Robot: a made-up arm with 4 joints.
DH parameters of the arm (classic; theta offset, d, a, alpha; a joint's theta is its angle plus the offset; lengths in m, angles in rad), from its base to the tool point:
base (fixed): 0 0.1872 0 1.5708
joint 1: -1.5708 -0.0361 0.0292 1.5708
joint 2: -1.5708 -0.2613 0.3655 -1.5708
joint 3: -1.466 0 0.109 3.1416
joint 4: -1.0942 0 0.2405 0
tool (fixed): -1.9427 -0.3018 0 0
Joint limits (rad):
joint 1: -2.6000..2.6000
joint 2: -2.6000..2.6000
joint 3: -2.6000..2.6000
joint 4: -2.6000..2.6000
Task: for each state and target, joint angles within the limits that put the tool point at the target. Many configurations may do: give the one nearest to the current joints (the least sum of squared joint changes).
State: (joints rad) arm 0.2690 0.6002 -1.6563 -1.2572
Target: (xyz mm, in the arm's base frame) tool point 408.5 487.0 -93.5
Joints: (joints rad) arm 0.4207 0.1896 -0.8940 -1.5774
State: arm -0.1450 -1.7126 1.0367 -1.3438
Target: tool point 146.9 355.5 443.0
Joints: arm 0.3833 -1.4922 1.4766 -2.1642
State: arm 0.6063 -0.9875 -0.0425 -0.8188
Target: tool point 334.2 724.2 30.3
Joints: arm 0.1593 -0.1843 0.6256 -0.2927
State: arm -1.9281 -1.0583 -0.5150 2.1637
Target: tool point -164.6 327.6 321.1
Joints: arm -2.2671 -0.5089 -0.2169 1.8787
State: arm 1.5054 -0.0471 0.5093 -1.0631
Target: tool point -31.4 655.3 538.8
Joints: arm 1.7090 -0.5281 0.2144 -1.1012
